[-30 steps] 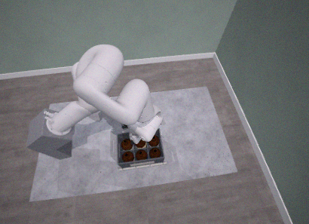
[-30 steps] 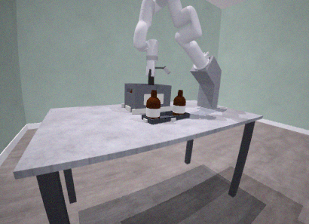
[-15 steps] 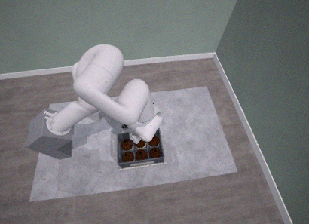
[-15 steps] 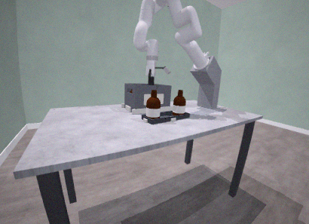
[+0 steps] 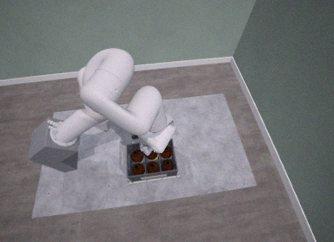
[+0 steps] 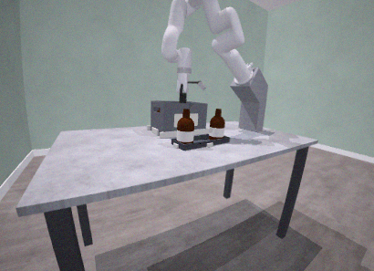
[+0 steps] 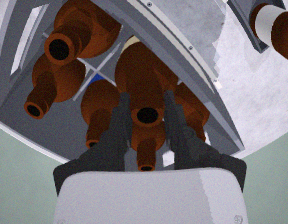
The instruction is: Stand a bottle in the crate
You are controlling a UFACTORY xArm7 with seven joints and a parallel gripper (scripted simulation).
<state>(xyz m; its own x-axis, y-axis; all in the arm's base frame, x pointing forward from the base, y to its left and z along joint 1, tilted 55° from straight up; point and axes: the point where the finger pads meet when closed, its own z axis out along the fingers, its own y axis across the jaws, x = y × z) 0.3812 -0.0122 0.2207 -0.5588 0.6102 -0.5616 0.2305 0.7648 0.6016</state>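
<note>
Now: the glass bottle 80 mm below my hand. From my hand the other things lie so: grey crate 90 mm below, 40 mm to the right, 10 mm ahead; then dark tray 200 mm to the left, 160 mm below, 60 mm behind.
</note>
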